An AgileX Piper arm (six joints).
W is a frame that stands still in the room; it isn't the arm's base.
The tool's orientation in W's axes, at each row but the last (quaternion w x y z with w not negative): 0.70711 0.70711 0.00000 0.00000; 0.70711 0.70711 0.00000 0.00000; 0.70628 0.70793 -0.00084 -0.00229; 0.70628 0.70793 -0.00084 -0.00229; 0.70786 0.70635 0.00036 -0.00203; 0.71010 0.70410 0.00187 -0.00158; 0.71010 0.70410 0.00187 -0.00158; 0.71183 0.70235 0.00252 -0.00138; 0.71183 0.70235 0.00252 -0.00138
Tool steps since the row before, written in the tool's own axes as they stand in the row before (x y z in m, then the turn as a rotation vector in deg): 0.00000 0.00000 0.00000 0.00 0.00 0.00; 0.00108 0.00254 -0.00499 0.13 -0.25 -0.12; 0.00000 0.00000 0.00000 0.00 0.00 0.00; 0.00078 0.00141 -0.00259 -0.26 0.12 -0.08; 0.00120 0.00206 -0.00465 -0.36 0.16 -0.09; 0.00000 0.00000 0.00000 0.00 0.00 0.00; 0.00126 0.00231 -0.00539 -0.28 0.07 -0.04; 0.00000 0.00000 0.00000 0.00 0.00 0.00; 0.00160 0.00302 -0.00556 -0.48 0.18 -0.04
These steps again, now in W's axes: 0.00000 0.00000 0.00000 0.00 0.00 0.00; 0.00108 0.00499 0.00254 0.13 0.12 -0.25; 0.00000 0.00000 0.00000 0.00 0.00 0.00; 0.00079 0.00258 0.00141 -0.26 0.08 0.12; 0.00122 0.00465 0.00205 -0.36 0.09 0.16; 0.00000 0.00000 0.00000 0.00 0.00 0.00; 0.00127 0.00541 0.00226 -0.28 0.04 0.07; 0.00000 0.00000 0.00000 0.00 0.00 0.00; 0.00161 0.00560 0.00294 -0.48 0.04 0.18
